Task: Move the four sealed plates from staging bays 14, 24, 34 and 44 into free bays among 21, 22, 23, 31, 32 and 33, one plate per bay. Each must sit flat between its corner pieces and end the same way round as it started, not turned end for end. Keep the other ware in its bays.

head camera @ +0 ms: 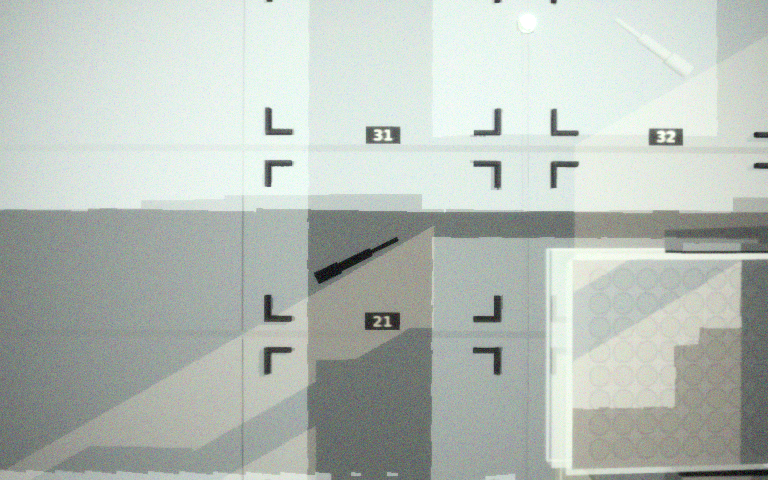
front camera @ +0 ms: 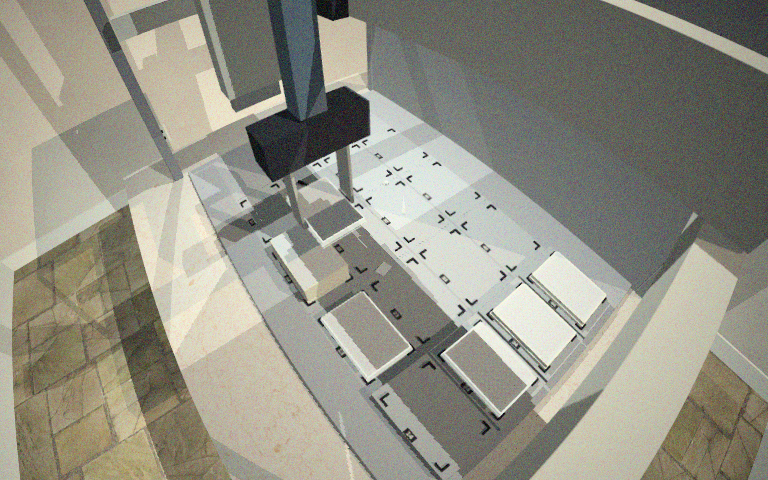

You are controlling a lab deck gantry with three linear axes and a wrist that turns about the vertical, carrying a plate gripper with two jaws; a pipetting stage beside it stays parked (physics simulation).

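Frame: origin at the robot's base, x back, y right, z up, level; metres.
Where they show: gripper, between the fingertips: (head camera: 709,356) (front camera: 324,209); robot's base, origin of its link: (front camera: 241,203).
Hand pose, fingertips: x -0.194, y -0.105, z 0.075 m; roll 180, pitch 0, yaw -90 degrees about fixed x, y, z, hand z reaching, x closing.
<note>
Things, the pixels of their top centre, and the offset from my fingertips. "pt": a spot on its surface instead.
- white sealed plate, centre of its top: (head camera: 731,363) (front camera: 323,205) dx +0.000, dy +0.000, dz +0.010 m
- bay 24, a spot on its surface: (front camera: 489,370) pt dx -0.366, dy -0.038, dz -0.046 m
- bay 34, a spot on its surface: (front camera: 533,325) pt dx -0.364, dy -0.145, dz -0.046 m
- bay 44, a spot on its surface: (front camera: 568,288) pt dx -0.364, dy -0.250, dz -0.046 m
- Staging bay 14, a spot on its surface: (front camera: 447,404) pt dx -0.362, dy +0.039, dz -0.060 m
- Bay 21, a spot on its surface: (head camera: 382,320) pt dx +0.130, dy +0.000, dz -0.074 m
- dark pen-like tool, centre of its top: (head camera: 357,258) dx +0.144, dy -0.035, dz -0.067 m
- bay 31, a spot on its surface: (head camera: 382,135) pt dx +0.130, dy -0.106, dz -0.074 m
- tall cream block, centre of its top: (front camera: 306,252) dx -0.034, dy +0.062, dz -0.033 m
- white slender tool, centre of its top: (head camera: 657,41) (front camera: 403,203) dx -0.024, dy -0.158, dz -0.067 m
- white disc, centre of its top: (head camera: 528,21) dx +0.047, dy -0.170, dz -0.071 m
- small light square, a spot on its surface: (front camera: 383,268) pt dx -0.117, dy -0.036, dz -0.074 m
My gripper (front camera: 327,213) (head camera: 719,359) is shut on a white sealed plate (front camera: 342,232) (head camera: 623,362), held level and raised above the deck around bays 21 and 22. Small circles show on its top in the head view. In the front view, three sealed plates stand at the right: one in bay 24 (front camera: 489,370), one in bay 34 (front camera: 533,325) and one in bay 44 (front camera: 568,288). Staging bay 14 (front camera: 447,404) holds no plate. Bay 21 (head camera: 382,320) shows a dark pen-like tool (head camera: 356,260) lying between its corners; bay 31 (head camera: 382,135) shows partly.
A tall cream block (front camera: 311,266) stands in bay 12 and another plate (front camera: 368,336) in bay 13. A white slender tool (front camera: 403,203) (head camera: 654,48) lies in bay 32. A white disc (head camera: 527,22) lies near it. A small light square (front camera: 383,268) lies near bays 22 and 23.
</note>
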